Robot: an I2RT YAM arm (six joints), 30 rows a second.
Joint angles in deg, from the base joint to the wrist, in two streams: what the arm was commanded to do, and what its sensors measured. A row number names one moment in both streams.
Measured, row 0:
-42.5 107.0 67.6 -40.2 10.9 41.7
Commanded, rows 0 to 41:
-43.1 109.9 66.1 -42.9 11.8 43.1
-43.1 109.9 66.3 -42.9 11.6 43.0
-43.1 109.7 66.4 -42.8 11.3 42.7
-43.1 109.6 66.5 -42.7 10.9 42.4
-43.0 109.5 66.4 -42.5 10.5 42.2
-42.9 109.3 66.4 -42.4 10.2 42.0
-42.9 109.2 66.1 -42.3 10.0 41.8
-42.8 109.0 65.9 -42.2 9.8 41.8
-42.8 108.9 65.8 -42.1 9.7 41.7
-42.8 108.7 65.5 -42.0 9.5 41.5
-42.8 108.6 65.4 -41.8 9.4 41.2
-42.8 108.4 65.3 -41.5 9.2 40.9
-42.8 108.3 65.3 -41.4 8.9 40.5
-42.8 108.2 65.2 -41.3 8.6 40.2
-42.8 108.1 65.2 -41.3 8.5 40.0
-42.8 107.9 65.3 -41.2 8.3 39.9
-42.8 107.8 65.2 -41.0 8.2 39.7
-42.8 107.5 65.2 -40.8 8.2 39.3
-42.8 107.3 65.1 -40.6 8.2 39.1
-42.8 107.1 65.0 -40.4 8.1 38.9
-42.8 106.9 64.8 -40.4 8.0 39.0
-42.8 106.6 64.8 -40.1 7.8 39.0
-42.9 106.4 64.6 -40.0 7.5 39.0
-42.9 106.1 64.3 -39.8 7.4 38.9
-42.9 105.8 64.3 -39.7 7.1 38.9
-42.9 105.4 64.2 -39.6 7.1 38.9
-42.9 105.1 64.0 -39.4 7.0 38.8
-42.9 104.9 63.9 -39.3 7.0 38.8
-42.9 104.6 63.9 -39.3 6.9 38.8
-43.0 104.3 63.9 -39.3 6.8 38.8
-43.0 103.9 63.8 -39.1 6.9 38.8
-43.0 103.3 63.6 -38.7 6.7 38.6
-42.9 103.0 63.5 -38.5 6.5 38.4
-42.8 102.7 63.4 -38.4 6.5 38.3
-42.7 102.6 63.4 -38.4 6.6 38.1
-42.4 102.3 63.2 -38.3 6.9 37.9
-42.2 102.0 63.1 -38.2 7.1 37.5
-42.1 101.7 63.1 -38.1 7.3 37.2
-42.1 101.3 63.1 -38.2 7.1 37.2
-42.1 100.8 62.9 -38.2 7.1 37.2
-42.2 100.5 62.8 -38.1 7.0 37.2
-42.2 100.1 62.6 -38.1 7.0 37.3
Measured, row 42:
-42.4 102.5 63.4 -38.1 7.1 37.4
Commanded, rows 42 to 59:
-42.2 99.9 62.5 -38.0 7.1 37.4
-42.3 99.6 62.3 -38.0 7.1 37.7
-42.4 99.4 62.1 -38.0 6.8 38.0
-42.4 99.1 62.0 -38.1 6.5 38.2
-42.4 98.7 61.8 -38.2 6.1 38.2
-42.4 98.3 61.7 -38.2 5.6 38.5
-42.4 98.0 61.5 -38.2 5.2 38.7
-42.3 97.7 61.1 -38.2 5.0 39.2
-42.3 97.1 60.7 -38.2 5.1 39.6
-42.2 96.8 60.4 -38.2 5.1 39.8
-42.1 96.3 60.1 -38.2 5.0 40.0
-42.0 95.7 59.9 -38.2 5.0 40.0
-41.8 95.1 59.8 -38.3 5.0 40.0
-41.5 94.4 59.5 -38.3 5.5 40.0
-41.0 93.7 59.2 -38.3 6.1 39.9
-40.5 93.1 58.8 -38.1 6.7 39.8
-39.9 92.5 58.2 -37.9 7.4 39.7
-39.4 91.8 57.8 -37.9 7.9 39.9
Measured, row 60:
-40.8 94.1 59.2 -37.9 6.0 38.4
